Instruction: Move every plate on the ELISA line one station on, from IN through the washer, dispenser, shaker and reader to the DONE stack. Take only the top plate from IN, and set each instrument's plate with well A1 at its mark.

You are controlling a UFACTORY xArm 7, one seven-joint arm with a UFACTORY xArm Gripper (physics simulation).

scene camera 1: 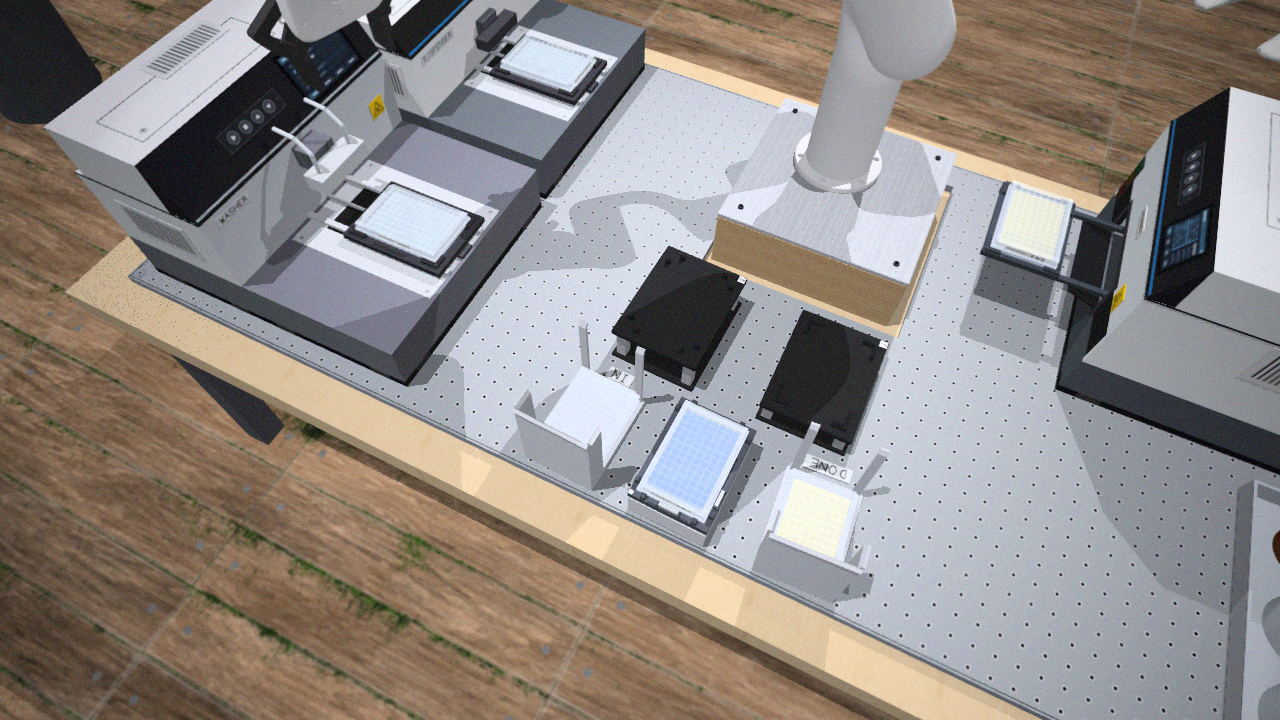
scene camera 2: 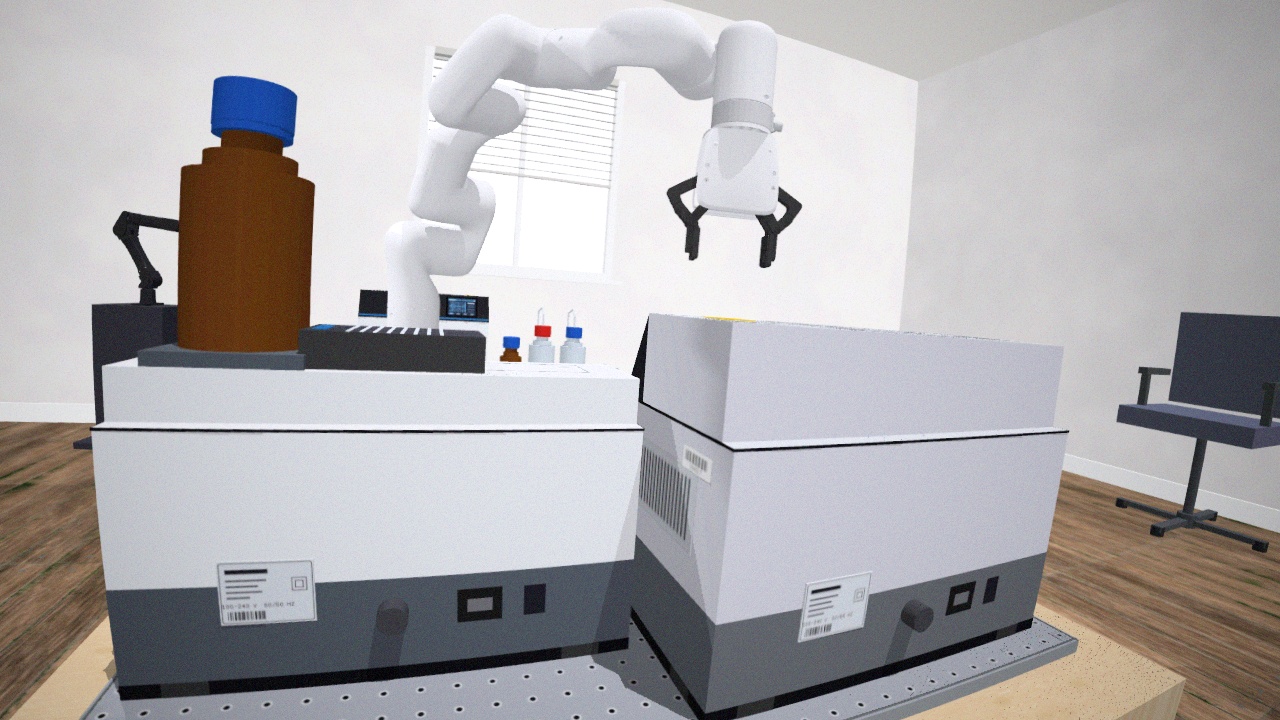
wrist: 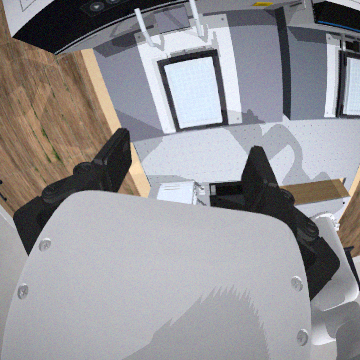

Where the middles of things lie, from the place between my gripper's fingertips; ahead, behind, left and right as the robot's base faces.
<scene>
My hand is 45 cm past the brown bottle (scene camera 2: pixel 245 234), 22 cm to the left of it and 1 cm above it.
</scene>
